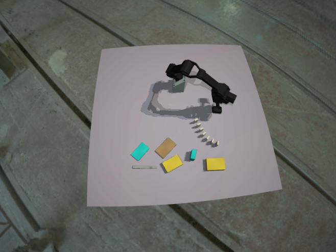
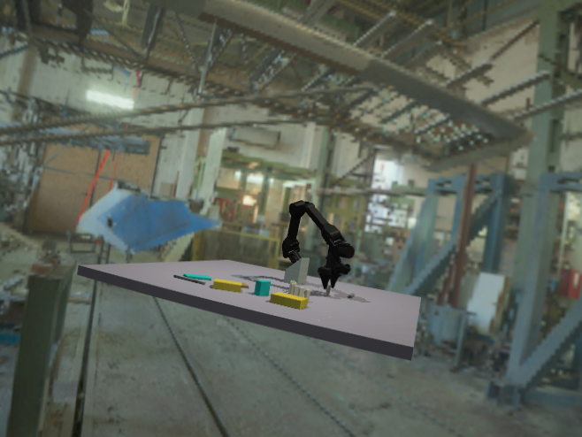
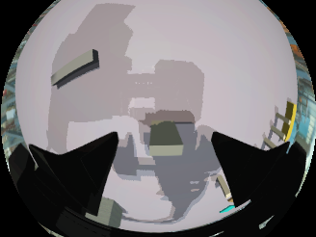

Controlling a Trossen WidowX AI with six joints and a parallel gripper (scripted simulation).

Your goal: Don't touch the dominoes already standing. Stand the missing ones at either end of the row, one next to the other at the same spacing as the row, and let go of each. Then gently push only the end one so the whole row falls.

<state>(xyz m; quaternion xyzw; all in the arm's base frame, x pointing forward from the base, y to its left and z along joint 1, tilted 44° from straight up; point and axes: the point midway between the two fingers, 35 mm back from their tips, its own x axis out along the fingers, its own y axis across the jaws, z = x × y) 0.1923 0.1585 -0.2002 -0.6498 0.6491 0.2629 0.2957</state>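
Now: gripper tip 120 mm past the short grey bar, 80 mm to the right of it and 30 mm above it. The rest, counted from my gripper tip: teal slab: 340 mm ahead, 500 mm to the right, 30 mm below; brown block: 310 mm ahead, 330 mm to the right, 30 mm below; teal block: 360 mm ahead, 160 mm to the right, 10 mm below.
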